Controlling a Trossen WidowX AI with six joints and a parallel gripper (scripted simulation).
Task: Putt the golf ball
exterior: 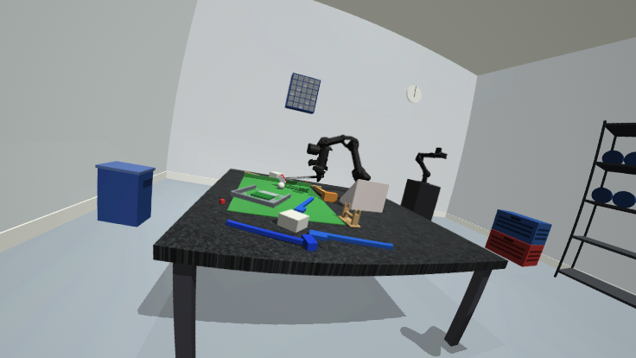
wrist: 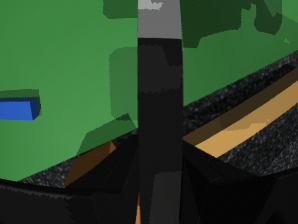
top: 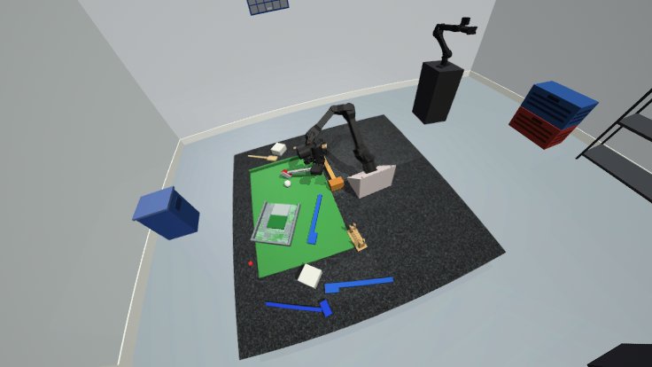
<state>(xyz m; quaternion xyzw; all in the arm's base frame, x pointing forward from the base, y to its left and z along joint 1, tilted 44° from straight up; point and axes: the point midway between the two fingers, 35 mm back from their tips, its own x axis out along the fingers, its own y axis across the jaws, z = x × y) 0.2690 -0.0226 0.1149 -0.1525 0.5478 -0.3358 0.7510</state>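
My gripper tip is now 110 mm short of the red putter and 40 mm to the left of it. Round my gripper tip: white golf ball 210 mm ahead, 70 mm below, 20 mm to the right; wooden stand 420 mm to the left, 100 mm behind, 60 mm below.
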